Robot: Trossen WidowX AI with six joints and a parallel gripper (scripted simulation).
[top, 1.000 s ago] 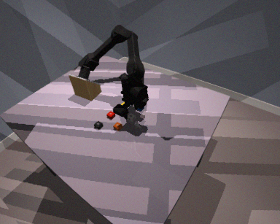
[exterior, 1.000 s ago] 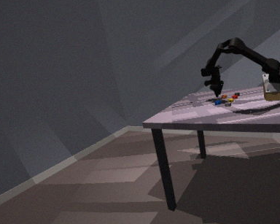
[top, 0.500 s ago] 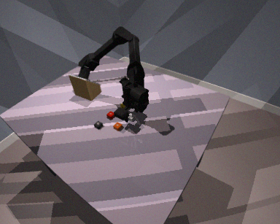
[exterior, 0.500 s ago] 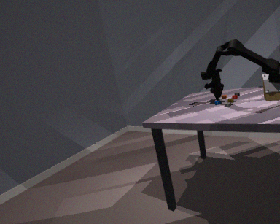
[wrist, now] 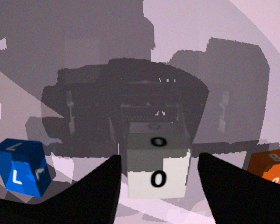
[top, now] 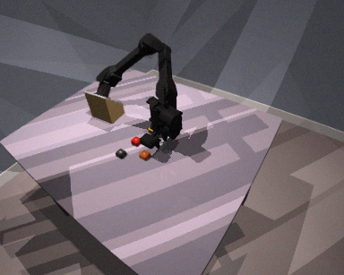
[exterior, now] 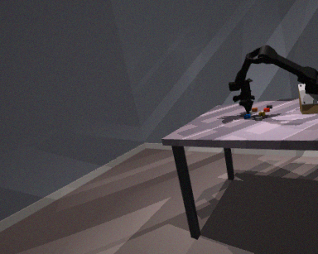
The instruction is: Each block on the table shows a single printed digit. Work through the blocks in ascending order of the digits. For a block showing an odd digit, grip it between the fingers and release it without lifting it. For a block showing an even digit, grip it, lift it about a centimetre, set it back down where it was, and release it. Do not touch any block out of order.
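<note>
Right now my gripper tip is right at the white block. The rest, counted from my gripper tip: orange block (90 mm to the right, 10 mm behind); then yellow block (90 mm behind, 40 mm to the left); then blue block (90 mm to the left, 20 mm behind).
</note>
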